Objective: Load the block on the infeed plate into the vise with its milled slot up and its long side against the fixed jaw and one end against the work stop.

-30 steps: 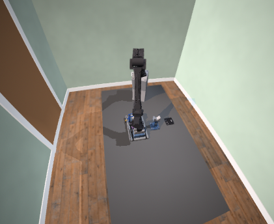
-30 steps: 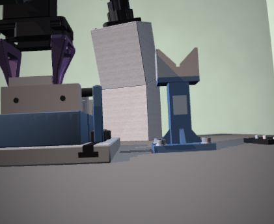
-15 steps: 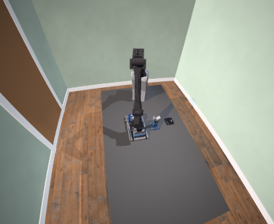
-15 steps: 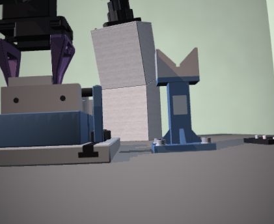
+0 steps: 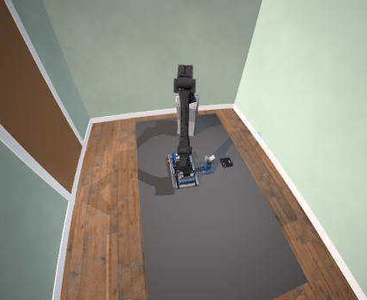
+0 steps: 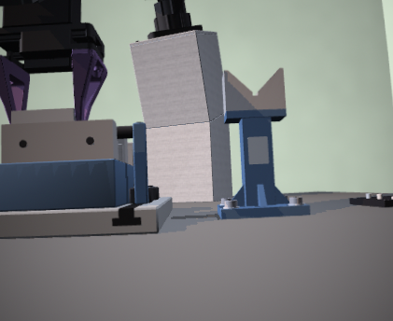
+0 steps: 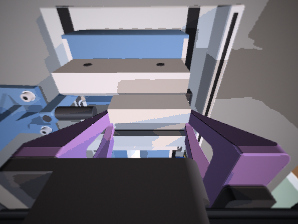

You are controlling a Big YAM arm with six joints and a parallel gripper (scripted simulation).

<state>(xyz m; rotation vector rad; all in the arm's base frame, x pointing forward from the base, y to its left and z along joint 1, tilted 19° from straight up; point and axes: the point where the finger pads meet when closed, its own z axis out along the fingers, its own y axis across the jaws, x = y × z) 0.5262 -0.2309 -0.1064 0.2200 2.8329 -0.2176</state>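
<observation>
Now: the part right at my hand. Also, from my hand: dark work stop rod (7 cm to the left, 1 cm below, 1 cm ahead); moving jaw (3 cm to the left, 3 cm behind, 2 cm below); fixed jaw (3 cm ahead, 2 cm below, 1 cm to the left).
</observation>
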